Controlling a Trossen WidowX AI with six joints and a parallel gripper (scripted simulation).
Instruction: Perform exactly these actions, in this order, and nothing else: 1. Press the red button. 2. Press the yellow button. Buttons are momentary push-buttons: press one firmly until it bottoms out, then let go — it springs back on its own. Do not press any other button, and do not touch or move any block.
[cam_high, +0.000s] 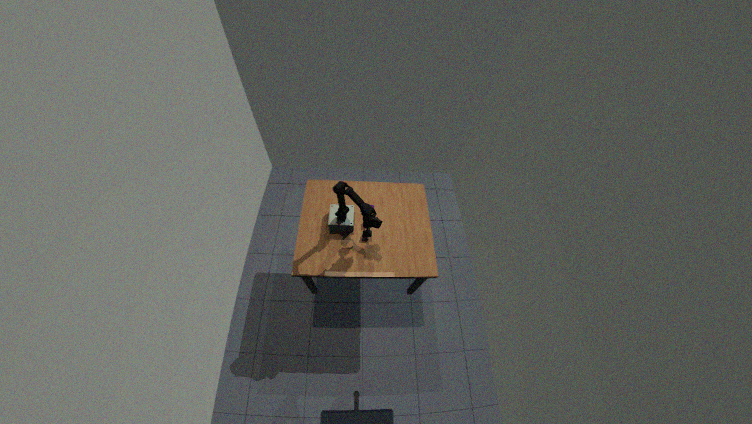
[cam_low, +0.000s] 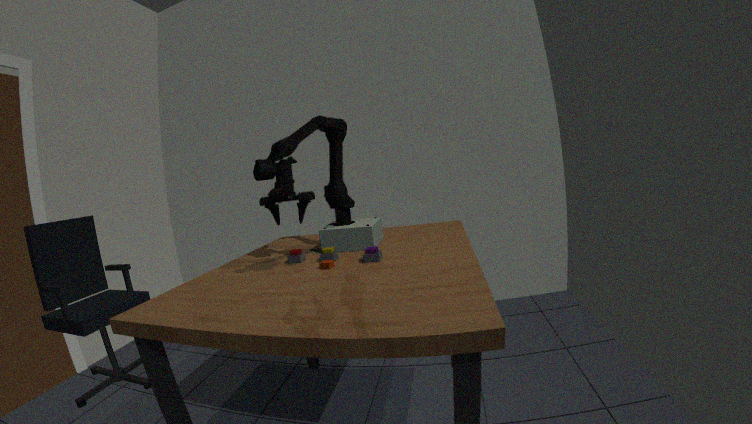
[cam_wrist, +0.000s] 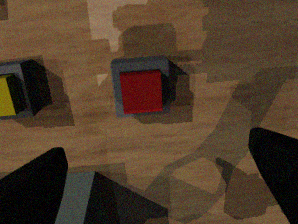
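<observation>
My gripper tip is now 10 cm above the red button. Also, from my gripper tip: yellow button: 1 cm behind, 12 cm to the left, 10 cm below; then purple button: 1 cm ahead, 28 cm to the left, 10 cm below; then orange block: 8 cm ahead, 16 cm to the left, 12 cm below.
</observation>
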